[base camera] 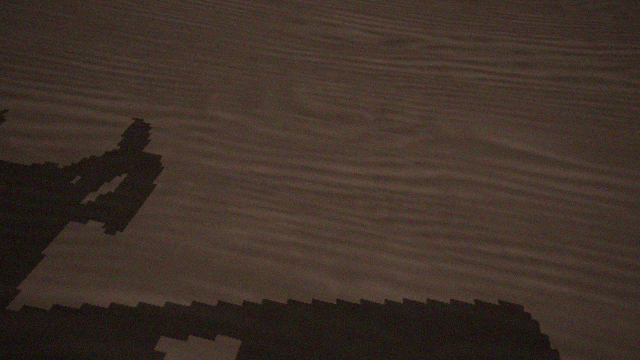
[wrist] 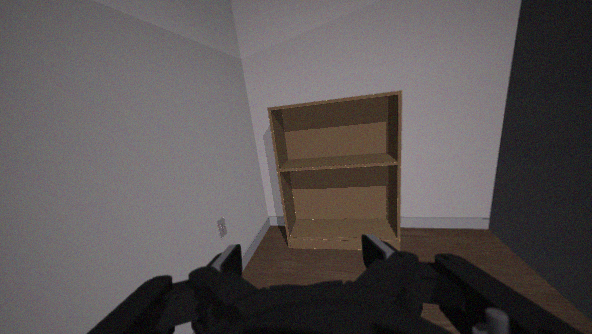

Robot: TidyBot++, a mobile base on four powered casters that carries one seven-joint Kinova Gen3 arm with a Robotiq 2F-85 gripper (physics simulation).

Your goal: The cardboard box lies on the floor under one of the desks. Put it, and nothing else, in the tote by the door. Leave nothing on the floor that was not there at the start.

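Places are measured from the arm's base along level axes (x back, y left, z down), in millimetres.
Pixels of known places: gripper, fingertip midpoint: [wrist: 302, 253].
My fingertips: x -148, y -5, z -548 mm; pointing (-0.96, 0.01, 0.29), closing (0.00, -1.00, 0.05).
Behind a point stands the place of what it marks.
My gripper [wrist: 302, 253] @[y -5, x -148, z -548 mm] is open, its two fingers wide apart at the bottom of the wrist view, with no object between them. The cardboard box, the desks, the tote and the door do not show in either view. The base camera view shows the brown wood-grain floor [base camera: 350, 200] @[y -65, x -373, z 397 mm] with dark, jagged-edged shadows at the left and along the bottom.
An open wooden bookshelf [wrist: 338, 165] @[y -282, x -1356, z -247 mm] with two compartments stands against the far wall [wrist: 450, 110] @[y -1083, x -1479, z -497 mm]. A pale wall [wrist: 125, 150] @[y 584, x -785, z -570 mm] with a small socket plate [wrist: 222, 227] @[y 478, x -1175, z -5 mm] runs along the left. A dark grey panel or partition [wrist: 550, 150] @[y -1275, x -1041, z -283 mm] stands at the right.
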